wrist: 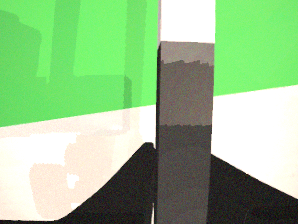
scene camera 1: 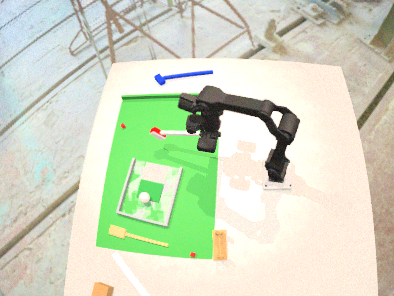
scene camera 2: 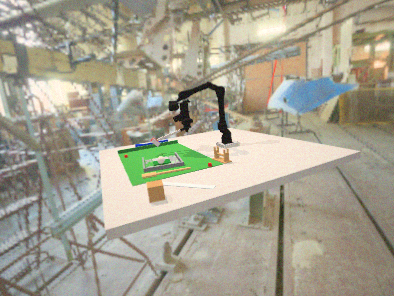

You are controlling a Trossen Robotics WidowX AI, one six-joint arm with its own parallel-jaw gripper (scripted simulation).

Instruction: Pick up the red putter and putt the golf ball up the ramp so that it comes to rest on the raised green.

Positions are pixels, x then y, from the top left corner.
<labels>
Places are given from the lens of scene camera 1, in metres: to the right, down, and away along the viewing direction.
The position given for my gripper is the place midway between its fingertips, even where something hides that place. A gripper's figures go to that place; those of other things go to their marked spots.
my gripper [scene camera 1: 212, 138]: 0.06, -0.04, 1.05
green mat [scene camera 1: 192, 221]: -0.02, 0.28, 1.04
</labels>
